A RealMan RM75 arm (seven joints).
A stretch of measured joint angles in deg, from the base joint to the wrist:
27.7, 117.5, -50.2, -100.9, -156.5, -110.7, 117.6
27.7, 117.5, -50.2, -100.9, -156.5, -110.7, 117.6
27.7, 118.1, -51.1, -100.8, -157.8, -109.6, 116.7
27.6, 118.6, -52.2, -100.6, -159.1, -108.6, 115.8
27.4, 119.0, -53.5, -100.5, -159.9, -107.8, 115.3
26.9, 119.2, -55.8, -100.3, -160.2, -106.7, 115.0
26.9, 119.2, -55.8, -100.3, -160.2, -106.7, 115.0
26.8, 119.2, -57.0, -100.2, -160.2, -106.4, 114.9
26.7, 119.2, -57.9, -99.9, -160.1, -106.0, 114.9
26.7, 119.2, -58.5, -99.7, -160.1, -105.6, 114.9
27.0, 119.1, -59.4, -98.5, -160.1, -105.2, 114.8
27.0, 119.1, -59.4, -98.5, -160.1, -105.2, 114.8
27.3, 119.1, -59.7, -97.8, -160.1, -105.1, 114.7
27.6, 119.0, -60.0, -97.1, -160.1, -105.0, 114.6
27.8, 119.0, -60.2, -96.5, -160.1, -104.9, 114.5
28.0, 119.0, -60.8, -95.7, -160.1, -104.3, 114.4
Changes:
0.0, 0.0, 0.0, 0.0, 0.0, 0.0, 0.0
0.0, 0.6, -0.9, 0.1, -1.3, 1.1, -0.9
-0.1, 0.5, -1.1, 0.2, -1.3, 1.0, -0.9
-0.2, 0.4, -1.3, 0.1, -0.8, 0.8, -0.5
-0.5, 0.2, -2.3, 0.2, -0.3, 1.1, -0.3
0.0, 0.0, 0.0, 0.0, 0.0, 0.0, 0.0
-0.1, 0.0, -1.2, 0.1, 0.0, 0.3, -0.1
-0.1, 0.0, -0.9, 0.3, 0.1, 0.4, 0.0
0.0, 0.0, -0.6, 0.2, 0.0, 0.4, 0.0
0.3, -0.1, -0.9, 1.2, 0.0, 0.4, -0.1
0.0, 0.0, 0.0, 0.0, 0.0, 0.0, 0.0
0.3, 0.0, -0.3, 0.7, 0.0, 0.1, -0.1
0.3, -0.1, -0.3, 0.7, 0.0, 0.1, -0.1
0.2, 0.0, -0.2, 0.6, 0.0, 0.1, -0.1
0.2, 0.0, -0.6, 0.8, 0.0, 0.6, -0.1

